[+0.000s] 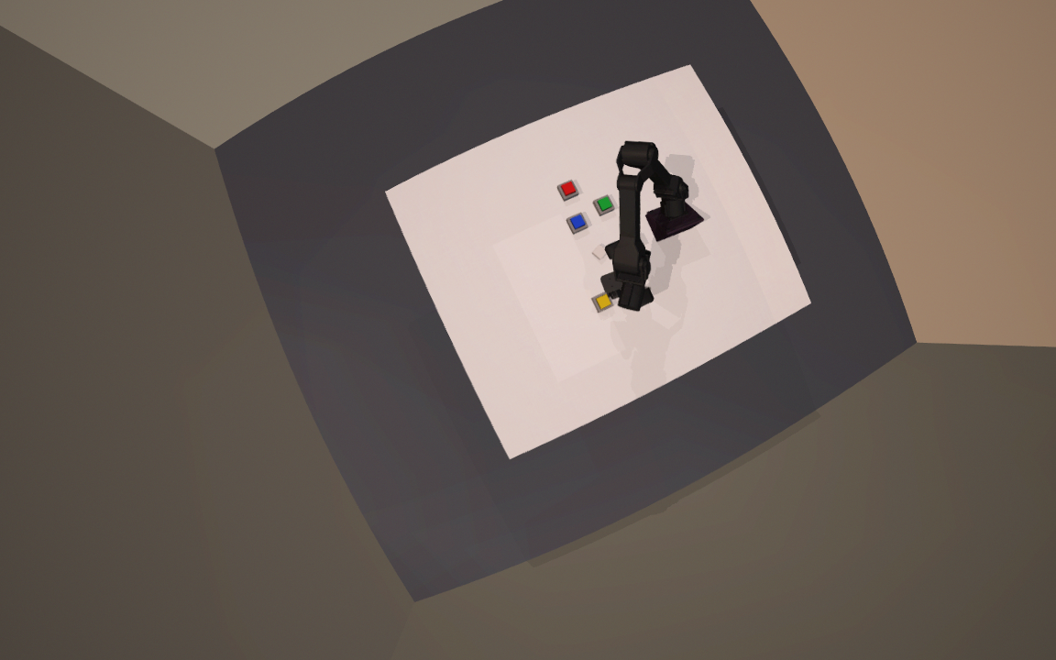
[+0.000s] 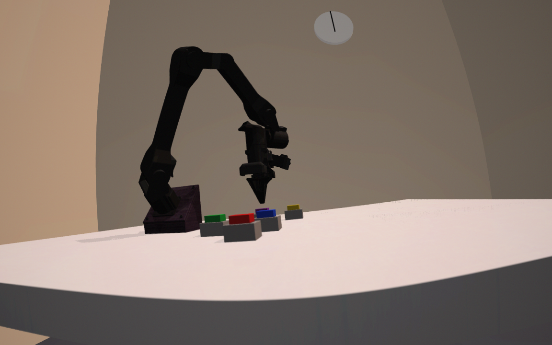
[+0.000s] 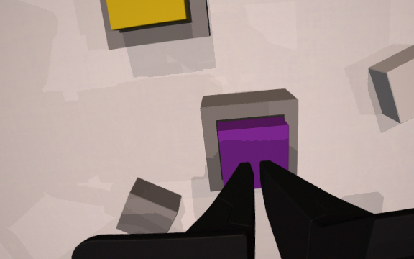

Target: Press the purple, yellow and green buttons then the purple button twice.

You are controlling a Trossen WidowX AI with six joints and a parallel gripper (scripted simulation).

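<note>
My gripper tip is now 2 cm above the purple button. Also, from my gripper tip: yellow button: 8 cm ahead, 4 cm to the left, 2 cm below; then grey block: 5 cm behind, 6 cm to the left, 4 cm below; then white block: 3 cm ahead, 10 cm to the right, 4 cm below.
</note>
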